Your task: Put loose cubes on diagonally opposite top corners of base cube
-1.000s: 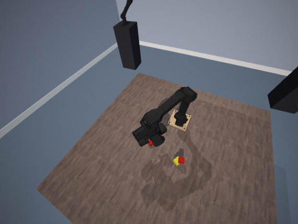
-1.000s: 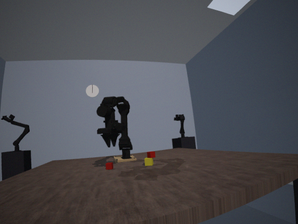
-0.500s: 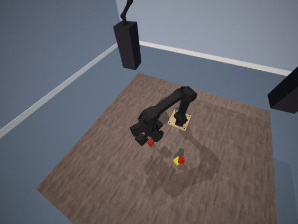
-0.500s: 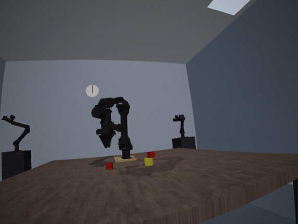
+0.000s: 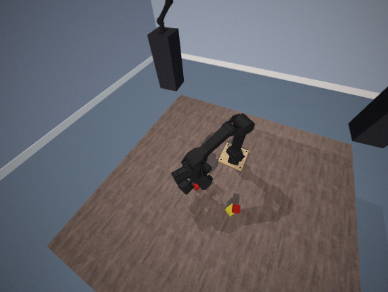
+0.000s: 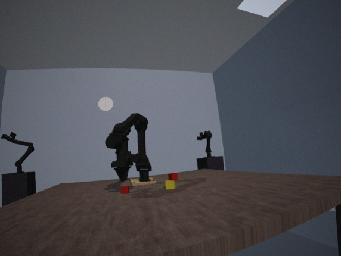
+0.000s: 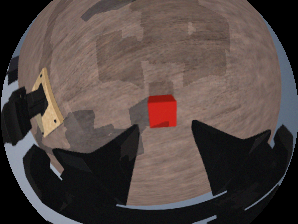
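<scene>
The yellow cube lies 21 cm to the left of my gripper tip, 6 cm ahead of it and 4 cm below it.
</scene>
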